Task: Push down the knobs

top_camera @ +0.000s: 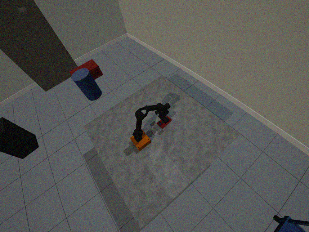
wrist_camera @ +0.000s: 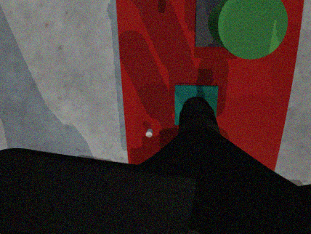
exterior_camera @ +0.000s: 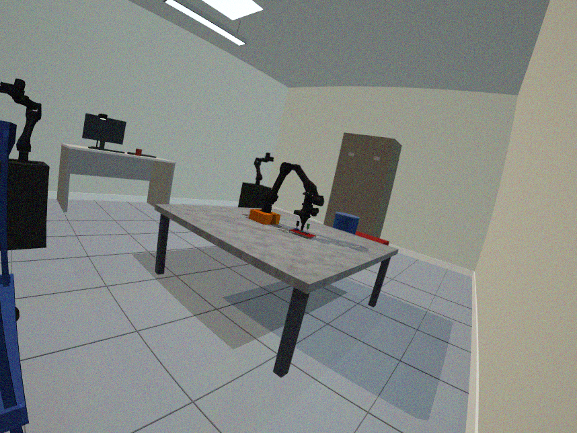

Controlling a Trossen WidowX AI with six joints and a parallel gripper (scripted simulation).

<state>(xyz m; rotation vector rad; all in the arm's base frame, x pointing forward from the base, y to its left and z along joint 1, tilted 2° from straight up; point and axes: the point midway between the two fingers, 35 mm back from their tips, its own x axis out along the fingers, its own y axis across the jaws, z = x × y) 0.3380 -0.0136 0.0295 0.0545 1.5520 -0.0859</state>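
Right now the black knob is 1 cm below my gripper tip. Round my gripper tip: green knob: 5 cm ahead, 1 cm to the right, 1 cm above.
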